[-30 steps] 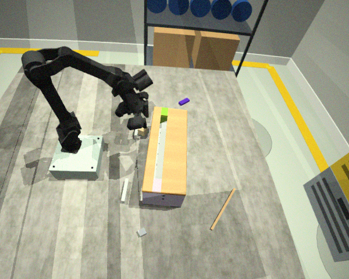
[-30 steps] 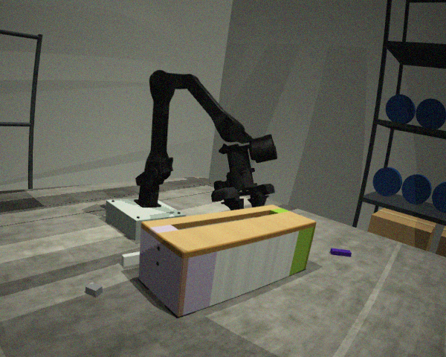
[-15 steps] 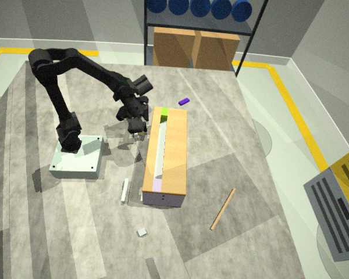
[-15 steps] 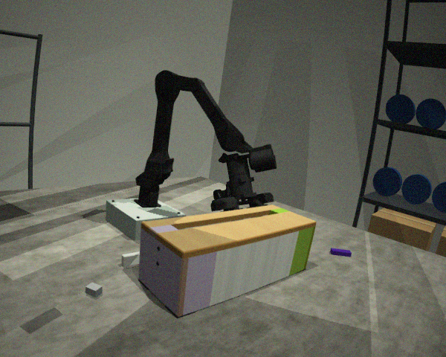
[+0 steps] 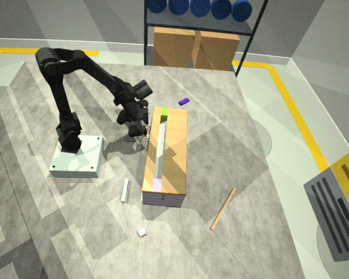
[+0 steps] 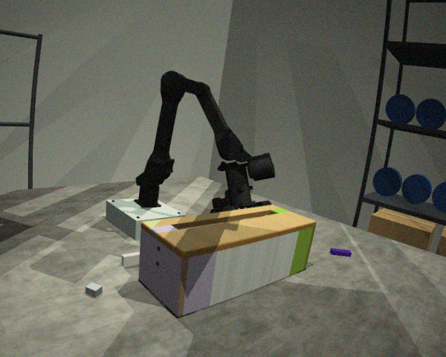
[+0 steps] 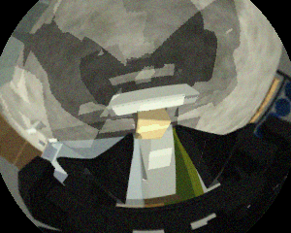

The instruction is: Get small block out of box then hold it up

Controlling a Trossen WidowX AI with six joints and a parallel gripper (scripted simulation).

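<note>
The tan block lies 20 mm behind my gripper tip and 10 mm below it. Round my gripper tip: box: 150 mm to the right, 60 mm ahead, 40 mm above; purple block: 230 mm to the left, 170 mm ahead, 20 mm below; grey cube: 440 mm to the right, 40 mm ahead, 10 mm below.
</note>
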